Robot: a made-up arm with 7 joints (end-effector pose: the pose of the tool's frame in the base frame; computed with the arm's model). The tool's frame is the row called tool. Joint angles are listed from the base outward.
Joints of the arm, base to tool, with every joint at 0 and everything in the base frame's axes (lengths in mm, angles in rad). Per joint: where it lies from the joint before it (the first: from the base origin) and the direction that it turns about. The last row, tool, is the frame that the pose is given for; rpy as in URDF.
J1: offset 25 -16 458 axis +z
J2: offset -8 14 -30 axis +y
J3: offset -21 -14 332 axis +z
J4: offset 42 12 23 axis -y
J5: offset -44 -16 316 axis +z
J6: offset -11 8 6 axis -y
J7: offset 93 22 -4 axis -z
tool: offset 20 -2 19 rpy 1.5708 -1.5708 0
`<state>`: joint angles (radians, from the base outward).
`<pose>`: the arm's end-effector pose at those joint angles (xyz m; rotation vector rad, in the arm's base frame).
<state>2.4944 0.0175 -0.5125 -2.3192 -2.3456 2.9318 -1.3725</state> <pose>-0.0845 0.1670 0.5059 1.4579 -1.5558 -0.0945</pose>
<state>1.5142 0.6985 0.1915 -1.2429 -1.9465 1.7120 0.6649</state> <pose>-0.0509 0.6178 0.5536 0.1742 0.4139 -2.7277</pose>
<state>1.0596 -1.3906 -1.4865 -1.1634 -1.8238 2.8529 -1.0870</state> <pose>0.1173 -0.5754 0.6139 0.0698 -0.1755 2.1212</pose>
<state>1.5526 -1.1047 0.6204 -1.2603 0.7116 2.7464 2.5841</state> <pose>-0.1355 -0.4137 0.9271 2.4330 -0.1783 -0.9150</pose>
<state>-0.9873 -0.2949 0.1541 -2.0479 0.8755 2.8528 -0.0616</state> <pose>0.1639 -0.2558 0.8576 -0.5803 -2.4024 0.7665</pose>
